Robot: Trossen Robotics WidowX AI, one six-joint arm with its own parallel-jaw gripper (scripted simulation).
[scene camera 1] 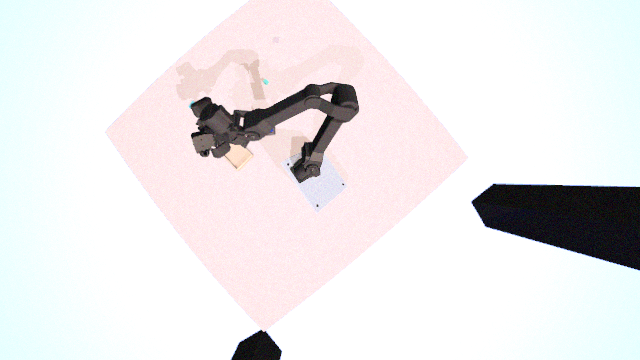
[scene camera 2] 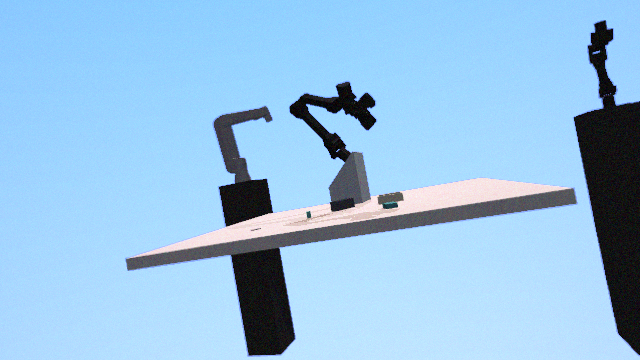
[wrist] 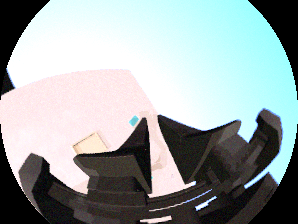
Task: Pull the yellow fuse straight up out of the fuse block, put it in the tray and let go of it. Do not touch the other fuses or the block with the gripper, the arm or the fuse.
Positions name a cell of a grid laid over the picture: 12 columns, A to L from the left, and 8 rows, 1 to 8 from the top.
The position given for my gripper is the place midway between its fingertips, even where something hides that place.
my gripper: scene camera 1 D3; scene camera 2 G3; wrist G5
